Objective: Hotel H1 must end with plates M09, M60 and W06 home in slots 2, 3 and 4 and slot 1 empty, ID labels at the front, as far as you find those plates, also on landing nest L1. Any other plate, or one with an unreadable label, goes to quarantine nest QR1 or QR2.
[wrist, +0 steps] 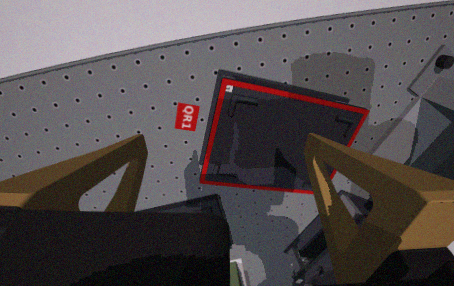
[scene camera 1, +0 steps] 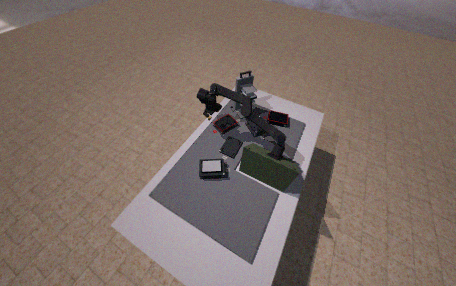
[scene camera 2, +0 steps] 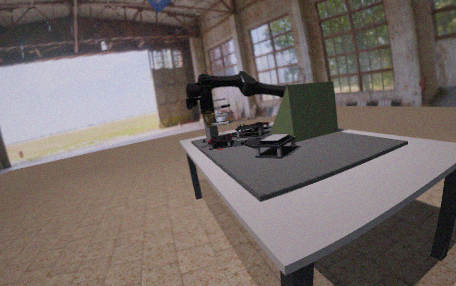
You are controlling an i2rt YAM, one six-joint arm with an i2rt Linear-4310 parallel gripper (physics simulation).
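Places are measured from the arm's base along level axes (x ahead, y left, z up), in millimetres.
Pixels of known places: gripper, between the fingertips: (wrist: 225, 142) (scene camera 1: 213, 116) (scene camera 2: 208, 125); arm's base, origin of its link: (scene camera 1: 275, 156) (scene camera 2: 304, 105).
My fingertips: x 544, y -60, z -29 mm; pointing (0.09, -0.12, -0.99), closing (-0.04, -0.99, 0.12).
Observation:
Ahead of a thing's pixels: the offset from my fingertips to its top centre. "pt": to the spot under its first point. Level surfaces: height alone.
My gripper (scene camera 1: 209, 117) (wrist: 225, 142) is open and empty, high over nest QR1 @(dz -81, dx -65, dy -71 mm) (scene camera 1: 218, 129) (wrist: 260, 188). QR1 is a dark tray with a red rim; no plate shows on it in the wrist view, and its red label @(pt dz -127, dx -36, dy +31 mm) (wrist: 187, 117) lies beside it. Nest QR2 @(dz -81, dx -384, dy -392 mm) (scene camera 1: 278, 118), also red-rimmed, stands across the mat, with no plate discernible. A grey tower with a top handle, seemingly hotel H1 (scene camera 1: 239, 93), stands at the table's far end; its slots and labels are unreadable. A white-topped plate @(dz -63, dx -234, dy +313 mm) (scene camera 1: 212, 166) (scene camera 2: 275, 138) sits on a dark raised nest @(dz -71, dx -234, dy +313 mm) (scene camera 2: 281, 151); no ID is readable.
A dark flat nest @(dz -109, dx -227, dy +77 mm) (scene camera 1: 231, 147) stands between QR1 and the white-topped plate. A tall green block (scene camera 1: 269, 168) (scene camera 2: 315, 111) stands by the arm's base. The arm (scene camera 1: 267, 129) reaches over the mat @(dz -127 mm) (scene camera 1: 220, 210) (scene camera 2: 320, 167). Another dark fixture @(dz -51, dx -281, dy -203 mm) (scene camera 1: 256, 129) lies partly under the arm.

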